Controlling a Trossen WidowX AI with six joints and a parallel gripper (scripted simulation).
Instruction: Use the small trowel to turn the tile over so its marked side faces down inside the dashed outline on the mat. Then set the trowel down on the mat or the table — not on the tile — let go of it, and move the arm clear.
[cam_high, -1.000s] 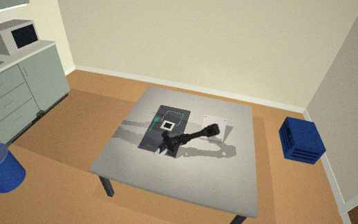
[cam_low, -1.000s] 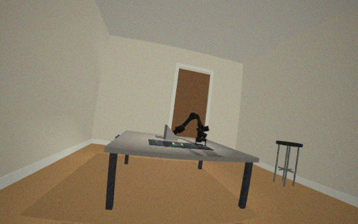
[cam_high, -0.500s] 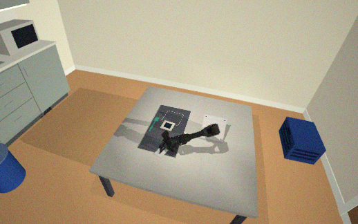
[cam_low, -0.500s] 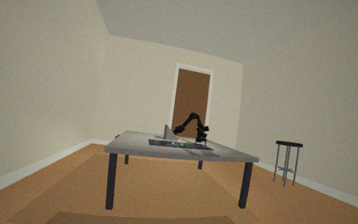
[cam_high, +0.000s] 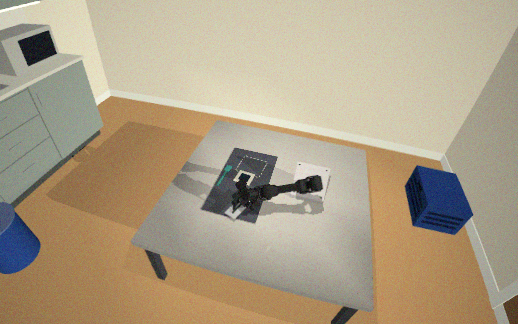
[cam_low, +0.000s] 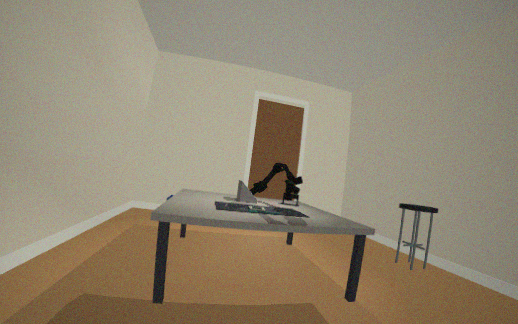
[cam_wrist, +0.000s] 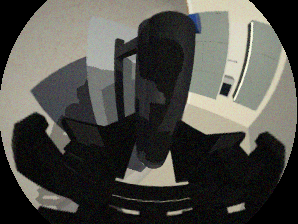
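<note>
The dark mat lies 22 cm to the right of my gripper tip, 11 cm below it and 1 cm ahead of it. The rest, counted from my gripper tip: tile (25 cm to the right, 9 cm below, 1 cm ahead); then teal-handled trowel (26 cm to the right, 15 cm ahead, 9 cm below).
</note>
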